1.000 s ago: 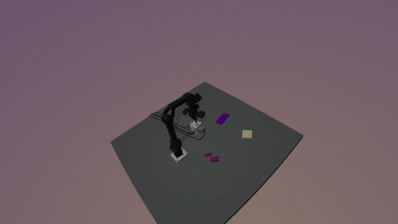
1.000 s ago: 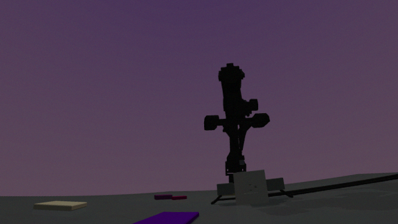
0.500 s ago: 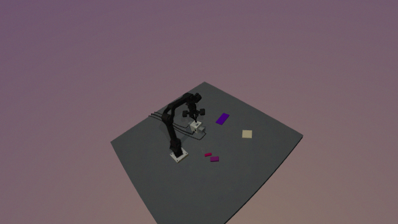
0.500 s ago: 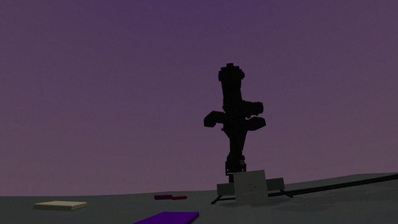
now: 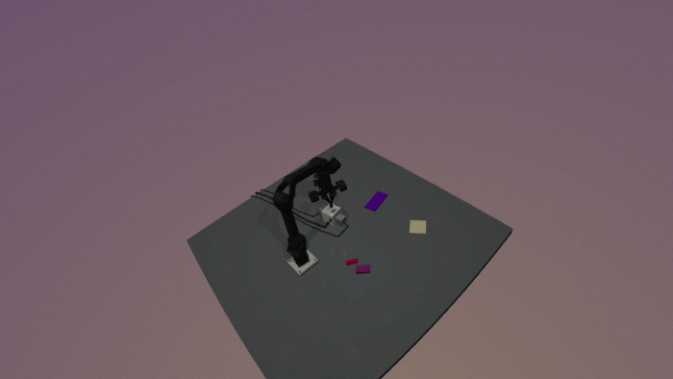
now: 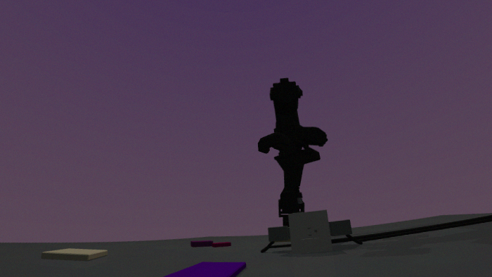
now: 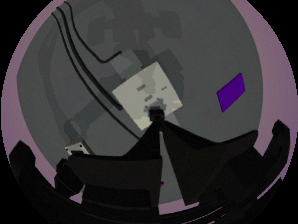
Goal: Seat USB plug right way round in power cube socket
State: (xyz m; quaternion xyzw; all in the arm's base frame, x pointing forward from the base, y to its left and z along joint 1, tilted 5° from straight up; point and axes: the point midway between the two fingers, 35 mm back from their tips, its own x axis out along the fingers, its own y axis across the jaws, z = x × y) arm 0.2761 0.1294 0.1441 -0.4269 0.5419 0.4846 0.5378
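My gripper tip is now 2 cm above the dark USB plug. From my gripper tip the other things lie so: purple flat card (25 cm ahead, 3 cm to the right, 13 cm below); then magenta block (5 cm behind, 35 cm to the right, 13 cm below); then cream tile (31 cm ahead, 32 cm to the right, 13 cm below).
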